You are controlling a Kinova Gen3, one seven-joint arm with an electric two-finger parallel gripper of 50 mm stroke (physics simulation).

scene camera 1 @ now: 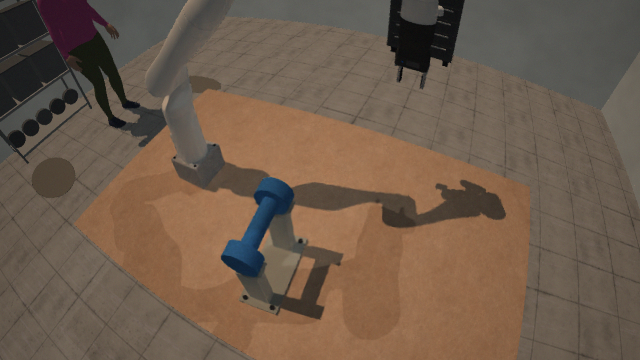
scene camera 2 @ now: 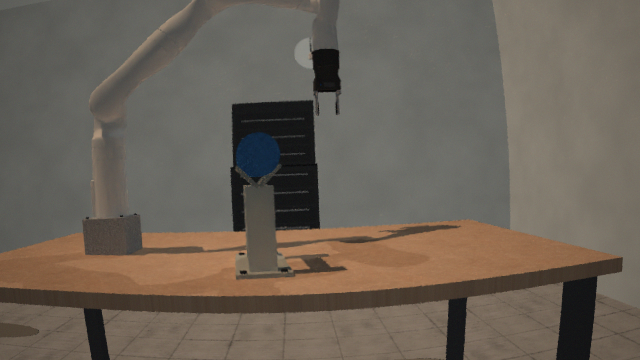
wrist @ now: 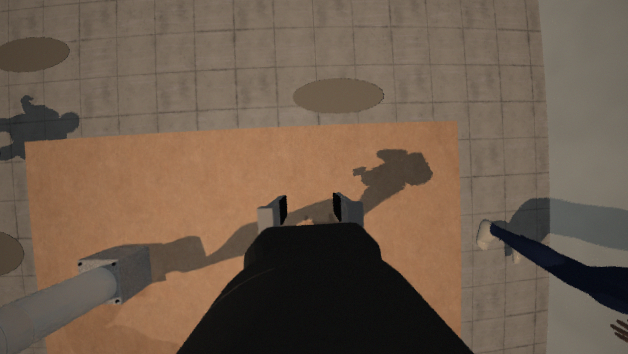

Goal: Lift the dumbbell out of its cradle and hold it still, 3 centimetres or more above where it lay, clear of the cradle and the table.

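Frame: origin at the arm's base, x back, y left, z down, level; metres.
Where they show: gripper, fingertip midpoint: [scene camera 1: 410, 83] [scene camera 2: 327, 114] [wrist: 310, 204]; arm's base, link origin: [scene camera 1: 194, 153] [scene camera 2: 112, 216] [wrist: 100, 284].
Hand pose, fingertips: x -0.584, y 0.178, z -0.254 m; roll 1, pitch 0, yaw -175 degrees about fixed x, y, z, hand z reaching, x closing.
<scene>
Things, the pixels of their top centre, and the offset from my fingertips. Level surfaces: height alone.
- blue dumbbell, top centre: [scene camera 1: 255, 215] [scene camera 2: 255, 137] dy -0.398, dx +0.211, dz +0.093 m
- pale cradle, top centre: [scene camera 2: 256, 165] [scene camera 1: 260, 230] dy -0.398, dx +0.211, dz +0.148 m
- table, surface height: dz +0.343 m
A blue dumbbell [scene camera 1: 258, 225] [scene camera 2: 258, 154] lies level across the two V-topped posts of a pale cradle [scene camera 1: 281, 262] [scene camera 2: 260, 227], which stands on the table [scene camera 1: 440, 280] [scene camera 2: 450, 265] [wrist: 150, 175]. In the second scene view one round end of the dumbbell faces the camera and hides the handle. My gripper [scene camera 1: 411, 81] [scene camera 2: 327, 110] [wrist: 310, 204] is open and empty, its fingers pointing down. In the second scene view it is higher than the dumbbell and to its right, apart from it. The dumbbell and cradle do not show in the wrist view.
The arm's grey base block [scene camera 1: 199, 166] [scene camera 2: 112, 235] [wrist: 122, 272] stands on the table, left of the cradle in the second scene view. A black drawer cabinet [scene camera 2: 274, 165] is behind the table. One person [scene camera 1: 75, 30] stands by a shelf rack; another person's leg [wrist: 555, 260] shows beside the table.
</scene>
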